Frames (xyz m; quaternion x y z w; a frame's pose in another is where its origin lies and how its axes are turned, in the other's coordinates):
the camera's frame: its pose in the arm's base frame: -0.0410 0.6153 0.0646 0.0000 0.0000 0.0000 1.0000
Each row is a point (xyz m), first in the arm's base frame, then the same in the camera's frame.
Working: the arm's base frame: its pose in the camera's frame: 0.0410 -0.6153 -0.0646 0.0000 0.0000 0.0000 1.0000

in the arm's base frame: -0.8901 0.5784 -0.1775
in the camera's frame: -0.8491 -0.0369 -0.2421
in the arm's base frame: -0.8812 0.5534 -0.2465
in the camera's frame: -0.8402 -0.0619 -0.3111
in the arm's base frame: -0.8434 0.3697 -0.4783
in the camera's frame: -0.8024 -0.2456 -0.5429
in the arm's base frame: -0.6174 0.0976 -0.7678
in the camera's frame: -0.5764 -0.5177 -0.8324
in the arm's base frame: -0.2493 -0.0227 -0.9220
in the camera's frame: -0.2083 -0.6380 -0.9866
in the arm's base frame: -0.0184 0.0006 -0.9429
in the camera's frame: 0.0226 -0.6147 -1.0075
